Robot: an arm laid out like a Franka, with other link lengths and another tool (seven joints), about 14 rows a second.
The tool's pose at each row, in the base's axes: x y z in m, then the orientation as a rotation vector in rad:
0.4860 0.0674 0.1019 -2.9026 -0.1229 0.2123
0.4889 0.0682 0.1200 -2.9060 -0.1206 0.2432
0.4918 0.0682 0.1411 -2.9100 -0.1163 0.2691
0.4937 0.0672 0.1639 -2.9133 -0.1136 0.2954
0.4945 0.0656 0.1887 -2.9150 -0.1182 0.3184
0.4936 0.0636 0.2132 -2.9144 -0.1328 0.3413
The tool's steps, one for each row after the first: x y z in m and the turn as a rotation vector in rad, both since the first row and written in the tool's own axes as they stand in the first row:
0.0005 -0.0048 -0.0177 -0.0045 -0.0207 0.0044
0.0006 -0.0095 -0.0385 -0.0095 -0.0378 0.0098
-0.0007 -0.0137 -0.0610 -0.0141 -0.0553 0.0142
-0.0034 -0.0178 -0.0853 -0.0177 -0.0711 0.0132
-0.0078 -0.0216 -0.1092 -0.0202 -0.0877 0.0053

